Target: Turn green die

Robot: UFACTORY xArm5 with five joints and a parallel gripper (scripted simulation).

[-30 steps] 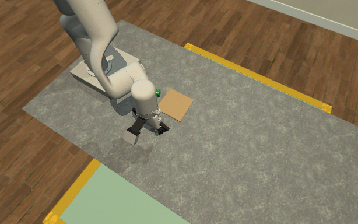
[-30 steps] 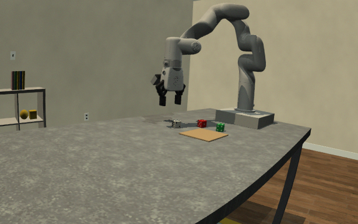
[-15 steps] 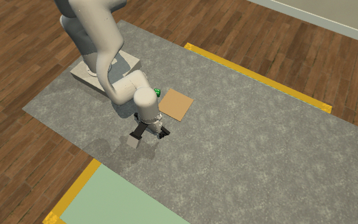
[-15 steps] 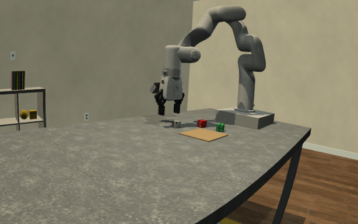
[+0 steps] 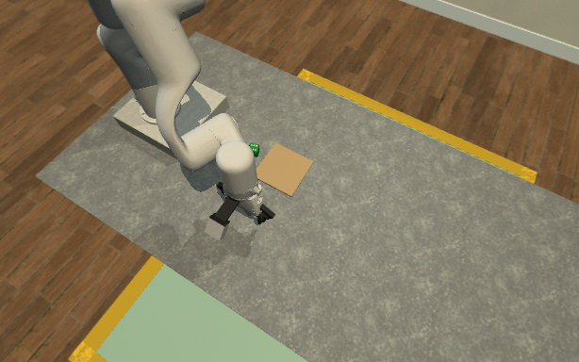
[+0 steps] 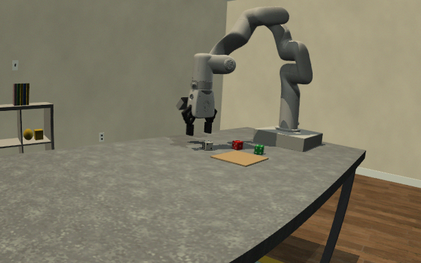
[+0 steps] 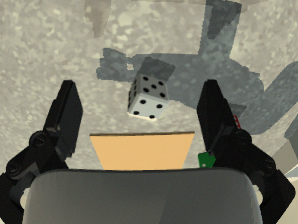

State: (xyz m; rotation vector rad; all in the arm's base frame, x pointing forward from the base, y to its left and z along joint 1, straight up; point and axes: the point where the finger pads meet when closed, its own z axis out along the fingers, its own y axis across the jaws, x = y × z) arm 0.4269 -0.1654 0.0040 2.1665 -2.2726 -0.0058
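The white die is 4 cm to the left of my hand, 4 cm below it and 1 cm behind it. Round my hand: red die (10 cm to the left, 10 cm behind, 4 cm below); green die (20 cm to the left, 10 cm behind, 4 cm below); tan mat (19 cm to the left, 6 cm below).
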